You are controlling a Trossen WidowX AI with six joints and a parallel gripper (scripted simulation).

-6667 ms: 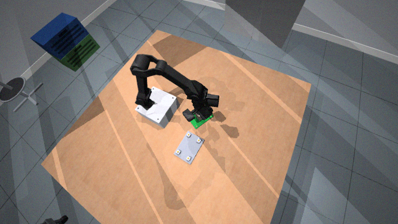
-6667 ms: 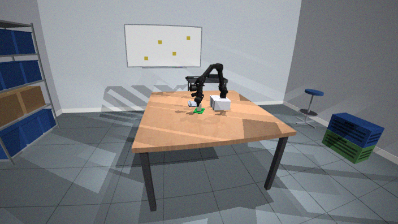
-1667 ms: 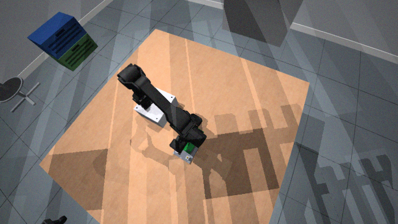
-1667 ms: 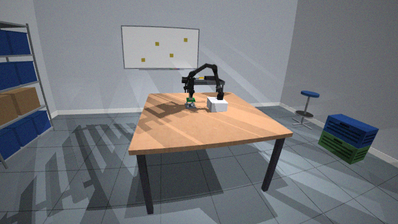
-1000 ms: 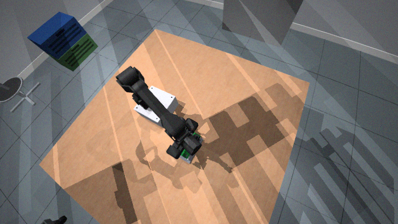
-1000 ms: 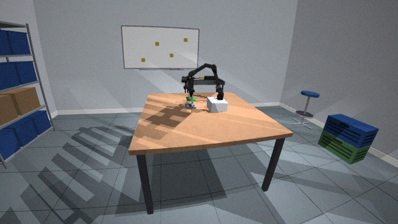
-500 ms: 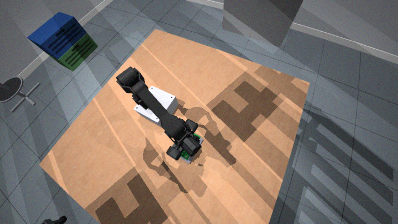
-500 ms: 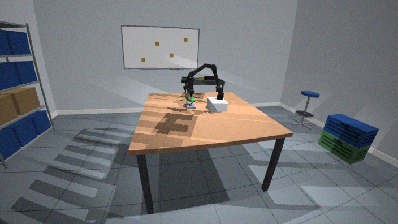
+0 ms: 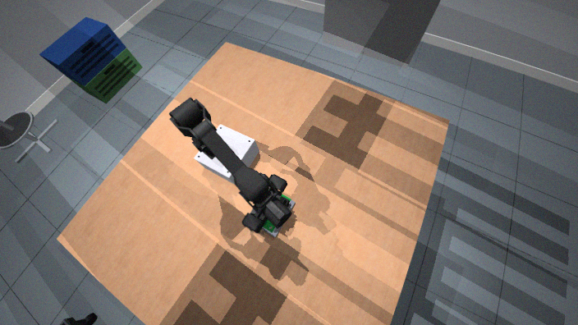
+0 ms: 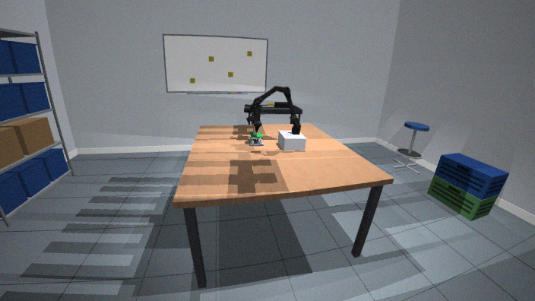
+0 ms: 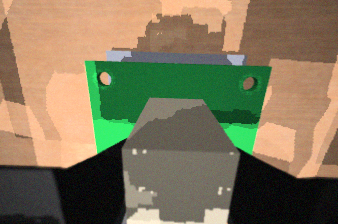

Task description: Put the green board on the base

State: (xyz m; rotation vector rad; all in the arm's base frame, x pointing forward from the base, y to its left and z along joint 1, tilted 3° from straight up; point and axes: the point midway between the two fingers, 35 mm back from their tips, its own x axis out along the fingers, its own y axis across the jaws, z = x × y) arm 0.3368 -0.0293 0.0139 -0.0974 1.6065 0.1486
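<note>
Right now my gripper tip is 10 cm above the grey base. Also, from my gripper tip: green board: 1 cm below.
</note>
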